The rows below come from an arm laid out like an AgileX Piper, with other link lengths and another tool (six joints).
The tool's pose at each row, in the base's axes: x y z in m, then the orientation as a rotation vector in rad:
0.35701, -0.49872, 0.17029, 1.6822, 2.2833, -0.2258
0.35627, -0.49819, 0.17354, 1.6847, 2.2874, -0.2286
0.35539, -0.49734, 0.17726, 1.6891, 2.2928, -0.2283
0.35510, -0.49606, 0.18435, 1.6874, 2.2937, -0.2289
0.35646, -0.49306, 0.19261, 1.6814, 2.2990, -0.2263
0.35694, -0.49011, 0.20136, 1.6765, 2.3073, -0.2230
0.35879, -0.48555, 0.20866, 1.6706, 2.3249, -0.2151
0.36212, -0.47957, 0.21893, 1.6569, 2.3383, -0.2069
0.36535, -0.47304, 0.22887, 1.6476, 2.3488, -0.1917
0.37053, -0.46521, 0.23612, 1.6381, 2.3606, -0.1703
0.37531, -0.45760, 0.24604, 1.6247, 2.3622, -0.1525
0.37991, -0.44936, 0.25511, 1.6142, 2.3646, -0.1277
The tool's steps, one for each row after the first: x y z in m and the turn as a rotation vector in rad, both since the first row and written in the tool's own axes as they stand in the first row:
-0.00038, -0.00039, -0.00333, 0.0042, 0.0030, -0.0009
-0.00058, -0.00079, -0.00722, 0.0079, 0.0089, -0.0012
-0.00166, -0.00033, -0.01434, 0.0079, 0.0085, -0.0025
-0.00201, 0.00227, -0.02283, 0.0058, 0.0101, -0.0077
-0.00233, 0.00405, -0.03190, 0.0049, 0.0146, -0.0137
-0.00109, 0.00754, -0.03988, 0.0045, 0.0266, -0.0239
0.00007, 0.01302, -0.05088, -0.0009, 0.0322, -0.0361
0.00186, 0.01856, -0.06175, -0.0096, 0.0405, -0.0440
0.00517, 0.02621, -0.07018, -0.0213, 0.0519, -0.0520
0.00752, 0.03355, -0.08113, -0.0365, 0.0533, -0.0577
0.01076, 0.04087, -0.09148, -0.0541, 0.0593, -0.0617

